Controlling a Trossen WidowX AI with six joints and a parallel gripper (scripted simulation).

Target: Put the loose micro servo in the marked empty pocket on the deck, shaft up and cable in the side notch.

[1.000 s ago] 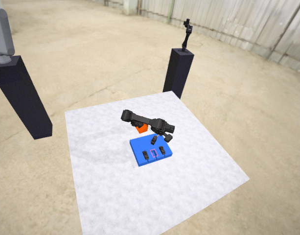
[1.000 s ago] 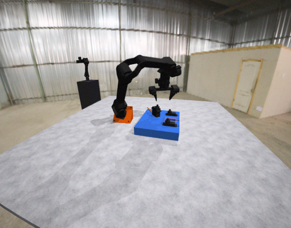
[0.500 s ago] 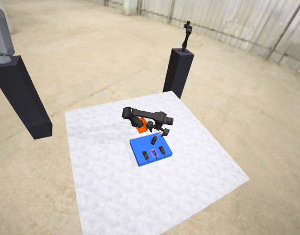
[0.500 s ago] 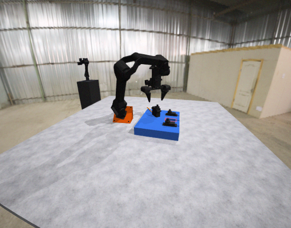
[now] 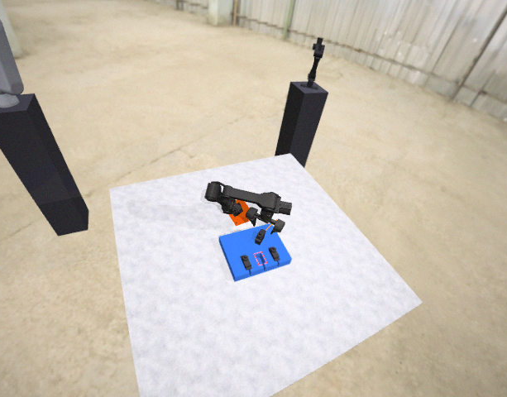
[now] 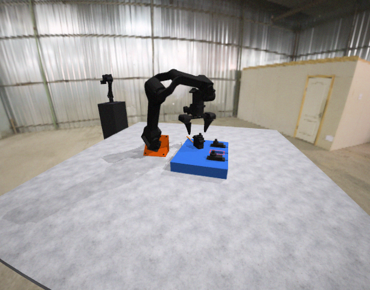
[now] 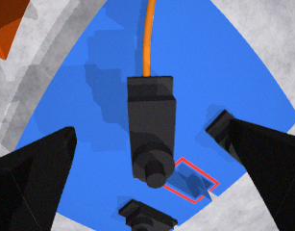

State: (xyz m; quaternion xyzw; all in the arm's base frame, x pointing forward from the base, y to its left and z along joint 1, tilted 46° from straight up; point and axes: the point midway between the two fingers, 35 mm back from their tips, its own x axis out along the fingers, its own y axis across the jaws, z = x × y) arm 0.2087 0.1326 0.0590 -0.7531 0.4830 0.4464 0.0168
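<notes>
Right now my gripper tip is 50 mm to the left of the blue deck and 90 mm above it.
</notes>
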